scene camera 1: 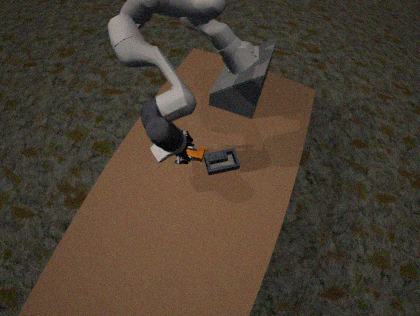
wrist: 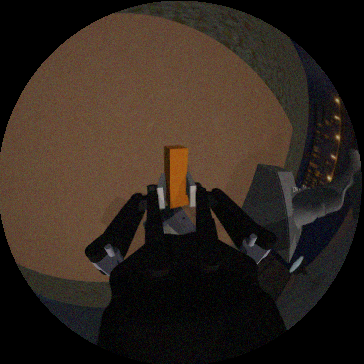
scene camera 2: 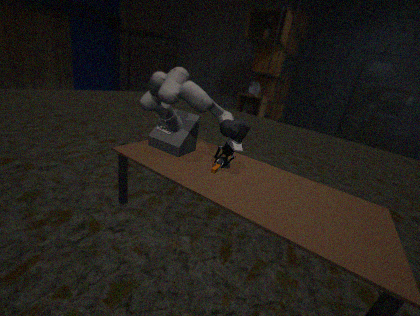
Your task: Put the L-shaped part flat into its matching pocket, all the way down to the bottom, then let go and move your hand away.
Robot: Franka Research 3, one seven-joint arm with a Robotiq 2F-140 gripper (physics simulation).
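The orange L-shaped part [scene camera 1: 198,153] [scene camera 2: 215,169] [wrist: 178,172] is between the fingers of my gripper [scene camera 1: 189,152] [wrist: 175,179]. The gripper [scene camera 2: 222,160] is shut on it, with one pad on each side near the part's short-leg end. The long leg points away from the gripper in the wrist view. Whether the part touches the table cannot be told. The dark grey tray with the pocket [scene camera 1: 223,171] [wrist: 182,218] lies close beside the part. Its light pocket floor shows in scene camera 1; in the wrist view the gripper hides much of the tray.
The brown table [scene camera 1: 150,225] [scene camera 2: 320,210] [wrist: 100,100] carries the tray. The arm's grey wedge-shaped base [scene camera 1: 232,95] [scene camera 2: 172,142] [wrist: 267,200] stands at the table's far end in scene camera 1. A table edge runs to the left of the gripper there.
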